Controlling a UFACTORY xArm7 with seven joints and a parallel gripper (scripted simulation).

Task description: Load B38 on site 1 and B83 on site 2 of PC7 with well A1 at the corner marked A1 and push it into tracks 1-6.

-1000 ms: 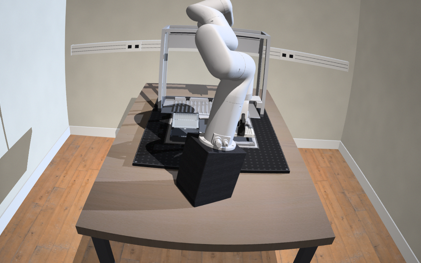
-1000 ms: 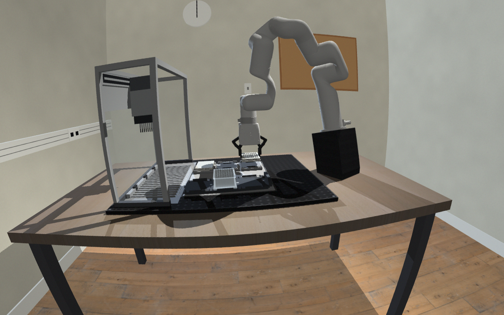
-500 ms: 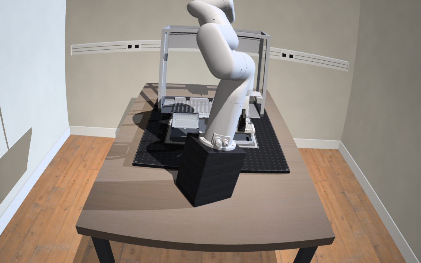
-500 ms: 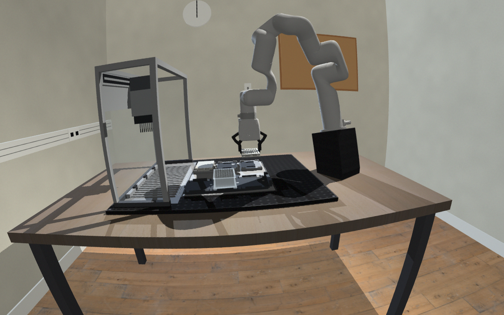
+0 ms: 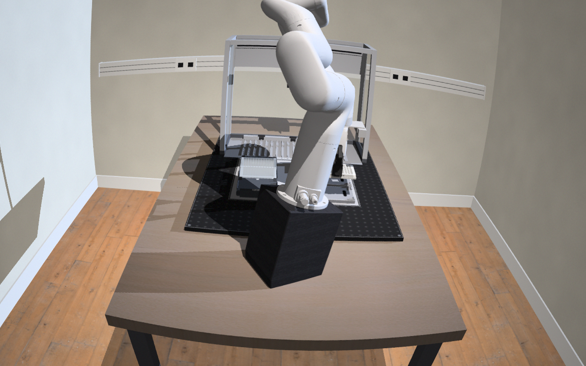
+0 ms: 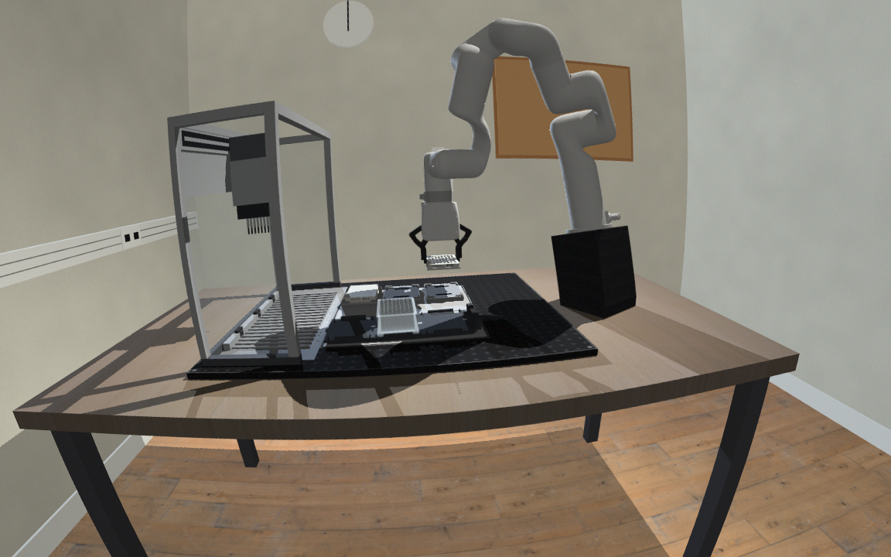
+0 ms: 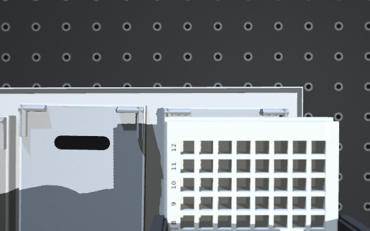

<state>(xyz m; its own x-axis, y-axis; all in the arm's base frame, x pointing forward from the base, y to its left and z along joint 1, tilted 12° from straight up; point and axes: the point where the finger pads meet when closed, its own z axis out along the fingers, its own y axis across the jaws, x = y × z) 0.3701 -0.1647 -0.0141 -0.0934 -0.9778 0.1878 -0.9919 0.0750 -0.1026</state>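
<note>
Right now the plate carrier PC7 is 14 cm ahead of my hand, 24 cm to the left of it and 9 cm below it. Also, from my hand: 96-well plate B38: 1 cm below; nest S1: 10 cm below; nest S2: 11 cm ahead, 1 cm to the right, 10 cm below.
</note>
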